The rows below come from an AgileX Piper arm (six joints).
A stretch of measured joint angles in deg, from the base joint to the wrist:
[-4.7 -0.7 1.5 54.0 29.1 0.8]
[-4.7 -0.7 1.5 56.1 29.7 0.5]
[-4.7 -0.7 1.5 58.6 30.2 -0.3]
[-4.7 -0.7 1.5 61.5 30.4 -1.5]
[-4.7 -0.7 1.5 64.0 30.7 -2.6]
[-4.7 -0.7 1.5 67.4 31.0 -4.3]
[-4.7 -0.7 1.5 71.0 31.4 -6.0]
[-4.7 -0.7 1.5 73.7 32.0 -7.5]
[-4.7 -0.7 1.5 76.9 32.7 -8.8]
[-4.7 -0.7 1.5 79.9 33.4 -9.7]
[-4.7 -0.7 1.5 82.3 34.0 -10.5]
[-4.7 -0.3 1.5 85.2 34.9 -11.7]
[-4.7 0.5 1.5 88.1 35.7 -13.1]
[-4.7 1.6 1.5 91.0 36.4 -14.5]
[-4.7 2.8 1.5 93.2 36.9 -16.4]
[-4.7 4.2 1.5 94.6 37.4 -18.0]
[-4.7 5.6 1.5 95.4 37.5 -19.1]
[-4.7 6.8 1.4 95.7 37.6 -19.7]
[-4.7 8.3 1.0 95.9 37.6 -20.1]
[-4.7 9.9 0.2 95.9 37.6 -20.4]
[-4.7 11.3 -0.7 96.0 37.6 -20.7]
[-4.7 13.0 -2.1 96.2 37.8 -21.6]
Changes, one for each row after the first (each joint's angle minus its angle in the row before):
[0.0 0.0 0.0 2.1 0.6 -0.3]
[0.0 0.0 0.0 2.5 0.5 -0.8]
[0.0 0.0 0.0 2.9 0.2 -1.2]
[0.0 0.0 0.0 2.5 0.3 -1.1]
[0.0 0.0 0.0 3.4 0.3 -1.7]
[0.0 0.0 0.0 3.6 0.4 -1.7]
[0.0 0.0 0.0 2.7 0.6 -1.5]
[0.0 0.0 0.0 3.2 0.7 -1.3]
[0.0 0.0 0.0 3.0 0.7 -0.9]
[0.0 0.0 0.0 2.4 0.6 -0.8]
[0.0 0.4 0.0 2.9 0.9 -1.2]
[0.0 0.8 0.0 2.9 0.8 -1.4]
[0.0 1.1 0.0 2.9 0.7 -1.4]
[0.0 1.2 0.0 2.2 0.5 -1.9]
[0.0 1.4 0.0 1.4 0.5 -1.6]
[0.0 1.4 0.0 0.8 0.1 -1.1]
[0.0 1.2 -0.1 0.3 0.1 -0.6]
[0.0 1.5 -0.4 0.2 0.0 -0.4]
[0.0 1.6 -0.8 0.0 0.0 -0.3]
[0.0 1.4 -0.9 0.1 0.0 -0.3]
[0.0 1.7 -1.4 0.2 0.2 -0.9]

